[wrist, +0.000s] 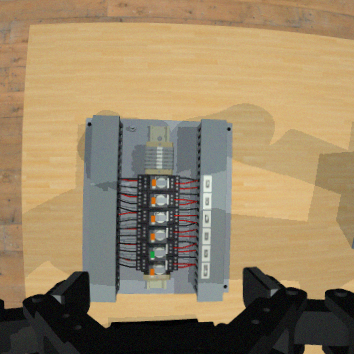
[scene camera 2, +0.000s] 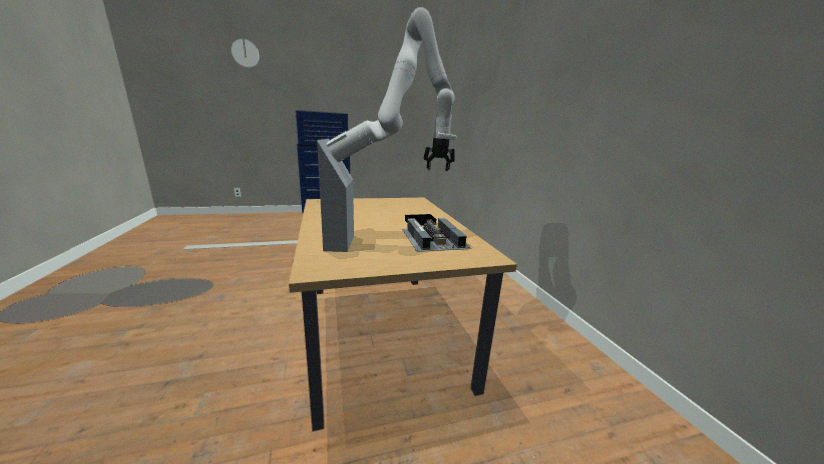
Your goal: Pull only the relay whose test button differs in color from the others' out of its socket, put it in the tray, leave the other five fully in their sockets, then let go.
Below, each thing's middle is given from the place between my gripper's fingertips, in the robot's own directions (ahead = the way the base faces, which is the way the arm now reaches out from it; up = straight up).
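My hand is 2 cm to the left of the grey mounting plate (wrist: pixel 182 133), and it is 34 cm above the plate.
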